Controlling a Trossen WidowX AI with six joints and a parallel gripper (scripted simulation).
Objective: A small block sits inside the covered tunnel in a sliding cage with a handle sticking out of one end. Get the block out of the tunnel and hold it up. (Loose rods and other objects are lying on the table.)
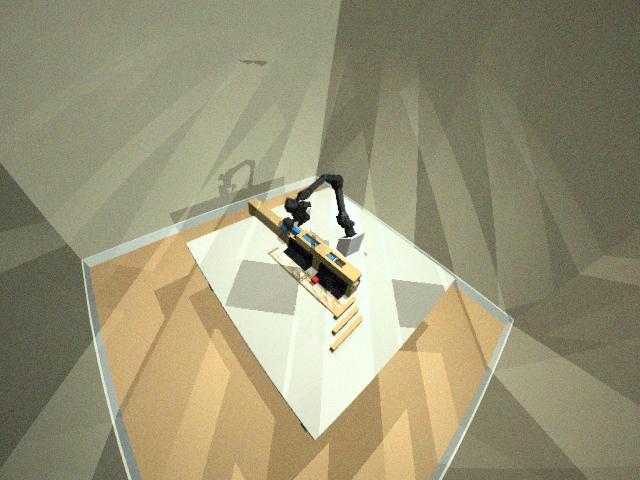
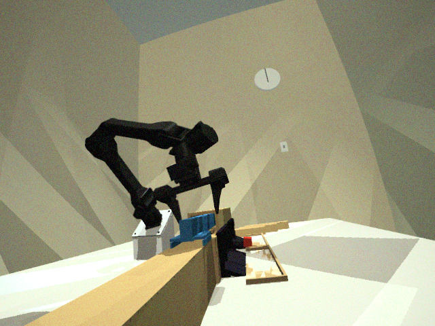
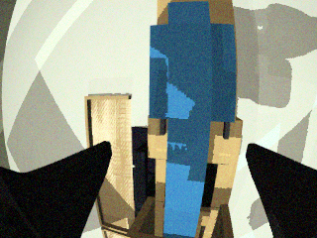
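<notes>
Right now the small red block is 12 cm ahead of my gripper tip, 31 cm to the left of it and 12 cm below it. From my gripper tip the other things lie so: flat wooden tray: 17 cm ahead, 25 cm to the left, 15 cm below; then long wooden tunnel: 2 cm ahead, 5 cm to the left, 7 cm below.
</notes>
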